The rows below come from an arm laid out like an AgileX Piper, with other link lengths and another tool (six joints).
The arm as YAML. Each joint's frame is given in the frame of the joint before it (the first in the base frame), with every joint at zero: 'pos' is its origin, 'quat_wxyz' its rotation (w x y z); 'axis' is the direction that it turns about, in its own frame. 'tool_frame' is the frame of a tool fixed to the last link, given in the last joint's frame.
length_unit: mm
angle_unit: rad
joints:
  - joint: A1
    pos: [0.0, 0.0, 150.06]
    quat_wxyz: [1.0, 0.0, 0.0, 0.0]
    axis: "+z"
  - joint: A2
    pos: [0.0, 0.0, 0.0]
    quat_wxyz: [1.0, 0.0, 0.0, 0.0]
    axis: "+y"
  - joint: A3
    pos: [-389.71, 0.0, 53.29]
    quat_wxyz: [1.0, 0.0, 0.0, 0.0]
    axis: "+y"
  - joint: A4
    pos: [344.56, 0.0, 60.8]
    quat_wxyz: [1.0, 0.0, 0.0, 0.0]
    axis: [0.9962, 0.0, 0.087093]
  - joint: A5
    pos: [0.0, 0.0, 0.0]
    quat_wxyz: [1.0, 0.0, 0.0, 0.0]
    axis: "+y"
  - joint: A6
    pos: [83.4, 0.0, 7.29]
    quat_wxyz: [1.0, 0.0, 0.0, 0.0]
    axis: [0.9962, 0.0, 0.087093]
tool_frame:
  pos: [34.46, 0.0, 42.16]
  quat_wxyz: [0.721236, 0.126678, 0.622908, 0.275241]
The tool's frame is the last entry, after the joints.
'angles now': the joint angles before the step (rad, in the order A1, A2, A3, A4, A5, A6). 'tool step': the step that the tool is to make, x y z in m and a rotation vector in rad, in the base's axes. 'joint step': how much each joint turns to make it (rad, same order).
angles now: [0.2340 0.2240 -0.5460 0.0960 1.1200 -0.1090]
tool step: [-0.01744 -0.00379 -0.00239 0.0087 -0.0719 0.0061]
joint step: [0.0000 -0.0800 0.0170 0.0000 -0.0080 -0.0110]
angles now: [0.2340 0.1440 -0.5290 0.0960 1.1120 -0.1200]
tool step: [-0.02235 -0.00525 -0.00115 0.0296 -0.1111 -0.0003]
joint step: [-0.0001 -0.1060 0.0180 0.0030 -0.0270 -0.0011]
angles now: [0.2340 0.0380 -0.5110 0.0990 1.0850 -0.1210]
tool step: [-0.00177 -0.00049 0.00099 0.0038 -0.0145 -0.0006]
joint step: [0.0000 -0.0080 0.0000 0.0000 -0.0070 0.0000]
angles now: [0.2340 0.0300 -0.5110 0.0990 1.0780 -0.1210]
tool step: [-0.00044 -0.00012 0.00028 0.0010 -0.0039 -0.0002]
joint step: [-0.0001 -0.0020 0.0000 0.0000 -0.0020 -0.0001]
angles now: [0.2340 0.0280 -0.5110 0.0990 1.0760 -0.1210]
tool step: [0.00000 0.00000 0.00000 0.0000 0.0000 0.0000]
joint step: [0.0000 0.0000 0.0000 0.0000 0.0000 0.0000]
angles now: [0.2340 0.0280 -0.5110 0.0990 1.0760 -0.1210]
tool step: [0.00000 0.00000 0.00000 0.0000 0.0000 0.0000]
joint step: [0.0000 0.0000 0.0000 0.0000 0.0000 0.0000]
